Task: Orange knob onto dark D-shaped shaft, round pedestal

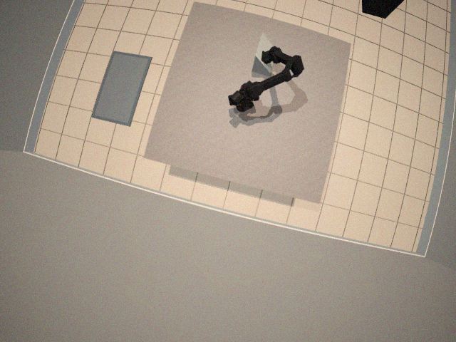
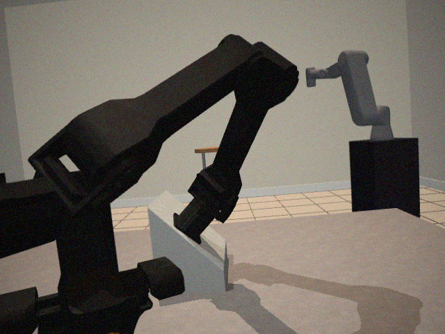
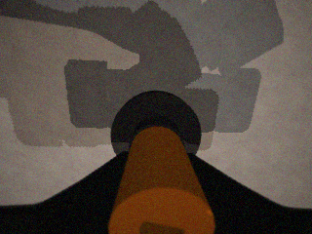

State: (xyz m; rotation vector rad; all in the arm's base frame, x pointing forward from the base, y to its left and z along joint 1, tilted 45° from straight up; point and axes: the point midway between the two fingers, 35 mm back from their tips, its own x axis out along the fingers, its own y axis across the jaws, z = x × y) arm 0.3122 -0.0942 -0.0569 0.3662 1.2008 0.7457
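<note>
Now: gripper tip 2 cm below the orange knob. Also, from my gripper tip: dark round pedestal 2 cm below.
</note>
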